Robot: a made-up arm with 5 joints.
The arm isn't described. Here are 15 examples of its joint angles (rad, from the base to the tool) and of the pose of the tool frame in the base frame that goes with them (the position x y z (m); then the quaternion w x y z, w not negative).
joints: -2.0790 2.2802 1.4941 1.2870 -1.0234
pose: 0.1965 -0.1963 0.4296 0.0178 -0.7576 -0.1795 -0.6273
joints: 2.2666 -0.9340 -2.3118 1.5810 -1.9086
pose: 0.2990 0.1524 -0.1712 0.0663 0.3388 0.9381 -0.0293
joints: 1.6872 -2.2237 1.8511 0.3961 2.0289
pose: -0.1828 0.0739 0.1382 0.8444 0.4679 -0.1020 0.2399
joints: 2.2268 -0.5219 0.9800 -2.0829 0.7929
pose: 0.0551 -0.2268 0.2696 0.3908 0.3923 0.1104 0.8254
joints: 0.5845 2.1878 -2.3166 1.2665 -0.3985
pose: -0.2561 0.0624 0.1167 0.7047 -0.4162 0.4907 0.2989
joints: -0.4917 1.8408 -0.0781 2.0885 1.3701
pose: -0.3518 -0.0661 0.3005 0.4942 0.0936 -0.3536 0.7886
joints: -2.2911 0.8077 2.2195 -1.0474 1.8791
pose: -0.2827 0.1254 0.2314 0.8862 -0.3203 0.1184 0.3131
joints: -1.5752 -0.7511 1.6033 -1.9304 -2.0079
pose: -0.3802 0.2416 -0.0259 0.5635 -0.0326 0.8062 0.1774
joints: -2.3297 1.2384 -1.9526 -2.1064 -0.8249
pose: -0.4485 -0.1962 0.2689 0.2972 -0.5534 0.7405 0.2391
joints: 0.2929 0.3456 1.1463 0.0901 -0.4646
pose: 0.2484 0.4545 0.0025 0.9087 -0.3938 -0.1387 -0.0026
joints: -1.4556 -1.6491 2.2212 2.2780 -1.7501
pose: -0.1507 -0.2502 -0.3740 0.3533 -0.8106 0.1596 0.4389
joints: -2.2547 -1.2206 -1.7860 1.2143 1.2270
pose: -0.1010 -0.3874 -0.1579 0.2078 0.3476 -0.0233 -0.9140
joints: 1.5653 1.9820 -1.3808 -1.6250 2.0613
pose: 0.0799 -0.2646 0.4706 0.0241 -0.4163 -0.0176 -0.9088
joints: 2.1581 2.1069 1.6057 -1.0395 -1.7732
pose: -0.1832 -0.1786 0.3901 0.1191 0.6176 0.0621 0.7750
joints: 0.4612 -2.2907 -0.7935 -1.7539 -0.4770
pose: 0.1601 -0.2115 0.1464 0.2213 -0.6828 -0.4757 -0.5085
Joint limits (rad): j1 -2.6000..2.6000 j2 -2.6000..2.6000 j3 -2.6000..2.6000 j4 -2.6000..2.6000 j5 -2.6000..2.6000
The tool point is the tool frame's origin. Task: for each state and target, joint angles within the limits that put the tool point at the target. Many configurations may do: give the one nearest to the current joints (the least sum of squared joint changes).
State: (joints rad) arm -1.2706 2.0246 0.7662 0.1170 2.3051
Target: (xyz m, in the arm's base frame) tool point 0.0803 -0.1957 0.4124
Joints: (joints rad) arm -1.5313 2.6000 0.9824 0.7655 2.5805
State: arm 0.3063 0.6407 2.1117 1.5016 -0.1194
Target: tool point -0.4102 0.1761 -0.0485
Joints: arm -0.4100 0.0630 1.7899 1.5572 -0.2388
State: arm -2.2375 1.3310 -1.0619 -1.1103 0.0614
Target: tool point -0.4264 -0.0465 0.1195
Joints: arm -2.4092 1.0150 -1.1752 -1.4748 0.1447
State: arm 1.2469 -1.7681 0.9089 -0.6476 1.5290
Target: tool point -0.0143 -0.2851 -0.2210
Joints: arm 1.1056 -1.5993 0.6615 -0.5434 1.4362
